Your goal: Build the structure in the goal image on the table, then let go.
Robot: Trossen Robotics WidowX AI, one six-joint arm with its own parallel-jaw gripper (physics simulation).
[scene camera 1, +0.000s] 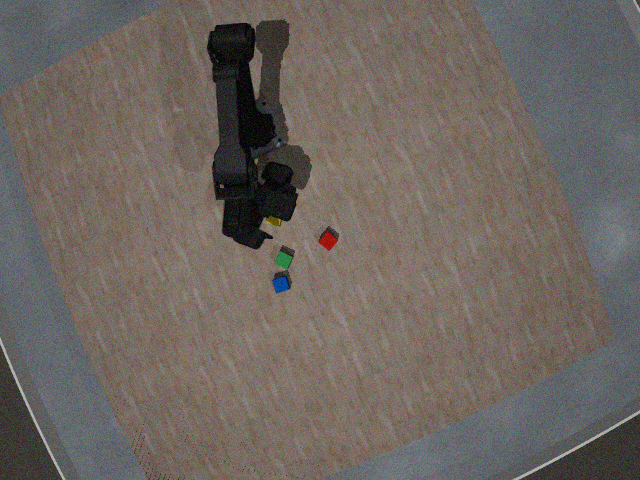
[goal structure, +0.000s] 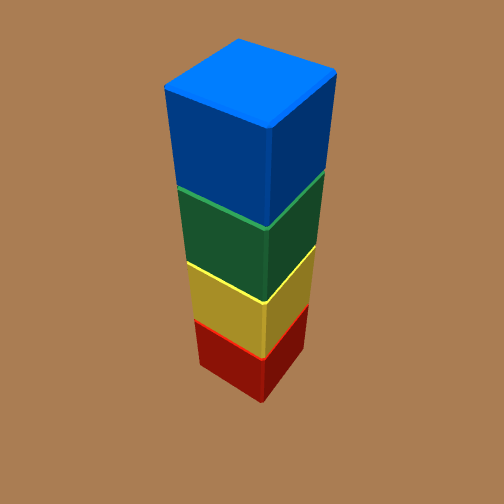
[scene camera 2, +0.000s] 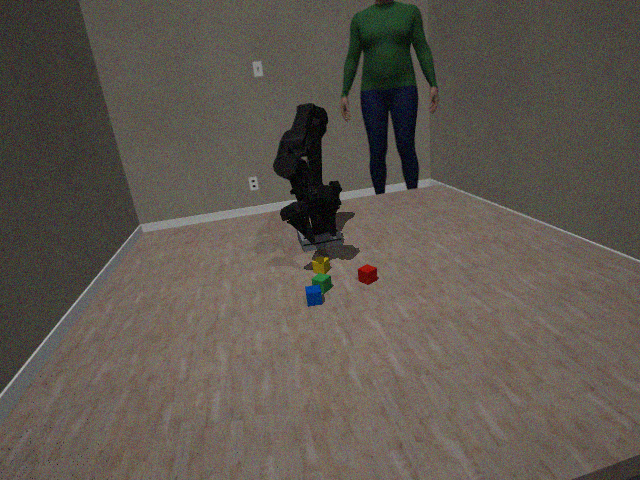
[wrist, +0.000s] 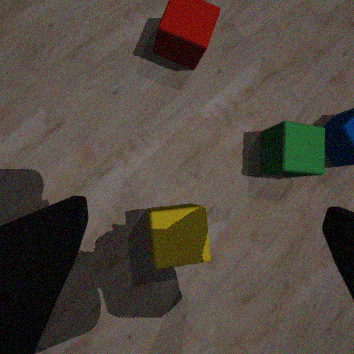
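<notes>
A yellow cube (scene camera 1: 273, 221) (scene camera 2: 321, 265) (wrist: 179, 237) lies on the table, partly hidden under the arm in scene camera 1. A green cube (scene camera 1: 283, 259) (scene camera 2: 321, 282) (wrist: 304, 150) and a blue cube (scene camera 1: 281, 284) (scene camera 2: 313, 296) (wrist: 344, 140) lie close together with a small gap. A red cube (scene camera 1: 328, 240) (scene camera 2: 367, 274) (wrist: 187, 25) lies apart from them. My gripper (scene camera 1: 279, 229) (scene camera 2: 323, 238) (wrist: 208, 213) is open and empty, above the table. In the wrist view the yellow cube shows between its fingers, nearer the left one.
The black arm (scene camera 1: 228, 118) (scene camera 2: 301, 147) reaches over the wood-patterned surface (scene camera 1: 413, 310) (scene camera 2: 413, 387). Its grey base (scene camera 2: 306, 245) stands behind the cubes in scene camera 2. A person in a green top (scene camera 2: 387, 46) stands at the back by the wall.
</notes>
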